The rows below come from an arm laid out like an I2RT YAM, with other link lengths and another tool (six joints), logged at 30 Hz.
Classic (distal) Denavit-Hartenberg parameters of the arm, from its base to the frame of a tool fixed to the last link. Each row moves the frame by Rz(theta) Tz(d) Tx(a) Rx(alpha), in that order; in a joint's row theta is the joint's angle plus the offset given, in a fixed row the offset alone. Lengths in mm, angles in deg.
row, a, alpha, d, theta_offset
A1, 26.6, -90, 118.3, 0
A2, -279.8, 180, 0, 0
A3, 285, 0, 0, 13.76
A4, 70.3, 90, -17.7, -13.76
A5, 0, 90, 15.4, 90
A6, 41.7, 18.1, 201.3, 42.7
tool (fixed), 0, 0, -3.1, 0
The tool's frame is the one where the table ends.
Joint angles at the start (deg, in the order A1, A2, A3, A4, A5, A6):
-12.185 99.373 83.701 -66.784 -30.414 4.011
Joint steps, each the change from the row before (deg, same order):
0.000 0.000 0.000 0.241 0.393 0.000
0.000 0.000 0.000 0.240 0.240 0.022
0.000 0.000 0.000 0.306 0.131 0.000
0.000 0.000 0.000 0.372 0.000 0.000
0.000 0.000 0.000 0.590 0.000 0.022
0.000 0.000 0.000 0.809 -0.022 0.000
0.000 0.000 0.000 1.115 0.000 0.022
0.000 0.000 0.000 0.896 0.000 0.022
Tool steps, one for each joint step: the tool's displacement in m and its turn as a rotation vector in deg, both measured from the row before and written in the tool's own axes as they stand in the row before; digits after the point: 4 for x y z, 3 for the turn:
0.0002 -0.0017 0.0005 0.429 0.074 -0.152
-0.0001 -0.0013 0.0005 0.317 -0.018 -0.097
-0.0006 -0.0012 0.0006 0.278 -0.146 -0.112
-0.0011 -0.0011 0.0006 0.222 -0.281 -0.102
-0.0018 -0.0017 0.0010 0.351 -0.439 -0.141
-0.0025 -0.0024 0.0014 0.466 -0.625 -0.217
-0.0034 -0.0033 0.0019 0.664 -0.836 -0.284
-0.0027 -0.0026 0.0015 0.533 -0.670 -0.224

